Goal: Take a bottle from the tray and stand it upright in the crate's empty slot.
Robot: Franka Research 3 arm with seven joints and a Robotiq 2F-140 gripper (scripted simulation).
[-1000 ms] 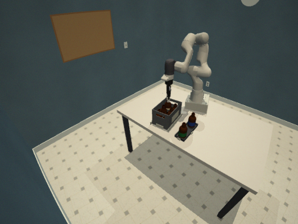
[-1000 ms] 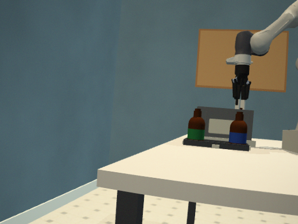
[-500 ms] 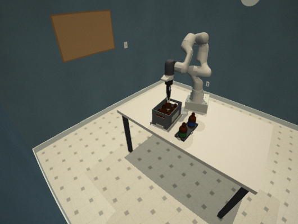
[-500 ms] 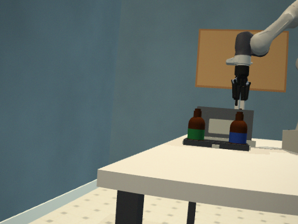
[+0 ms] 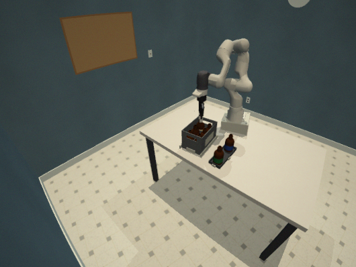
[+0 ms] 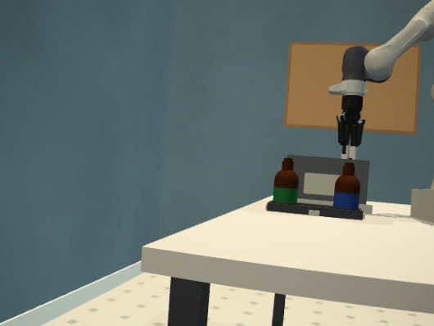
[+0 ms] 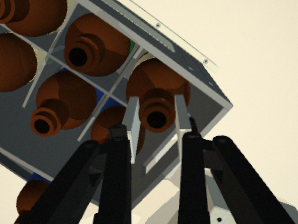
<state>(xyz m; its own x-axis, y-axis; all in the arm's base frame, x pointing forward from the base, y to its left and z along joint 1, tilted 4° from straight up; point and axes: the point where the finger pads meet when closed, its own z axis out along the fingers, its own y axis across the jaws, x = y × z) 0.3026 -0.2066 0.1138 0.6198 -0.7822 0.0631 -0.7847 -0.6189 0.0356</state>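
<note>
My hand is 110 mm above the grey crate, 90 mm short of it and 40 mm to the right of it. Round my hand: dark tray (290 mm to the left, 180 mm below, 140 mm ahead); blue-labelled bottle (300 mm to the left, 110 mm below, 50 mm ahead); green-labelled bottle (280 mm to the left, 230 mm ahead, 110 mm below).
</note>
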